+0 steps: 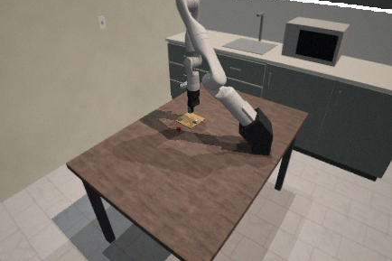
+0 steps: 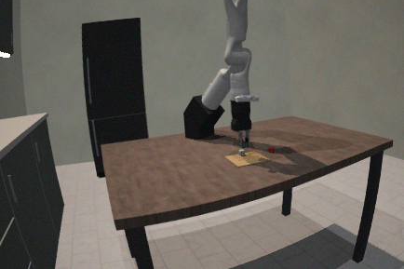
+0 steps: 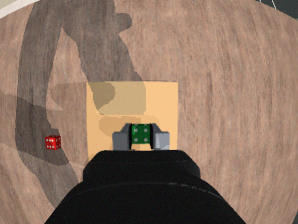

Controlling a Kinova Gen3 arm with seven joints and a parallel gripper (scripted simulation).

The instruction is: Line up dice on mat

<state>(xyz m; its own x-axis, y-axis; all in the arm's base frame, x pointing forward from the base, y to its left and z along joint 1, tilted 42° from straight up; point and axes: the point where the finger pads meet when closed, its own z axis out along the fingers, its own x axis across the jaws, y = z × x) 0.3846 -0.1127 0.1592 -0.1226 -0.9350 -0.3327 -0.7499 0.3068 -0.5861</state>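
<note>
Now: hand 10 mm to the right of the tan mat and 70 mm above it. Round my hand: red die (10 mm behind, 140 mm to the left, 60 mm below); then green die (10 mm below); then white die (50 mm behind, 20 mm to the left, 60 mm below).
</note>
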